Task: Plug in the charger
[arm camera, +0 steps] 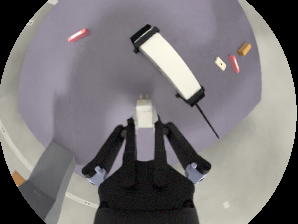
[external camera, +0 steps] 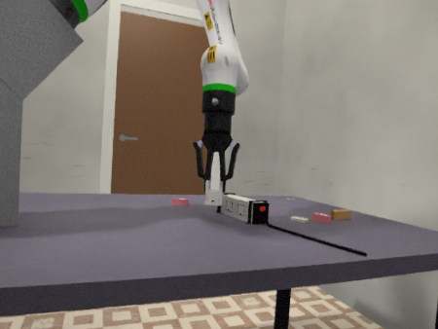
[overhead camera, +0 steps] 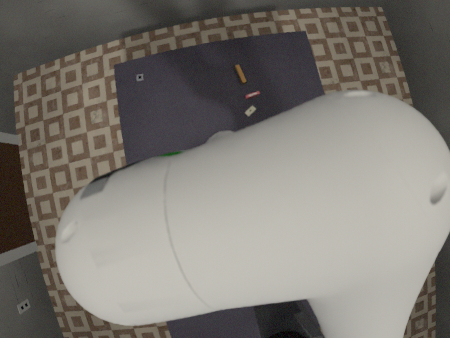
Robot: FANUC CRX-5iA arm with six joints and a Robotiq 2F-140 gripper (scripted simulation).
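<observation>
The charger is 1 cm ahead of my hand, 1 cm to the left of it and 1 cm below it. From my hand the other things lie so: power strip 11 cm ahead, 6 cm to the left, 5 cm below; red switch 13 cm ahead, 4 cm to the right, 4 cm below.
</observation>
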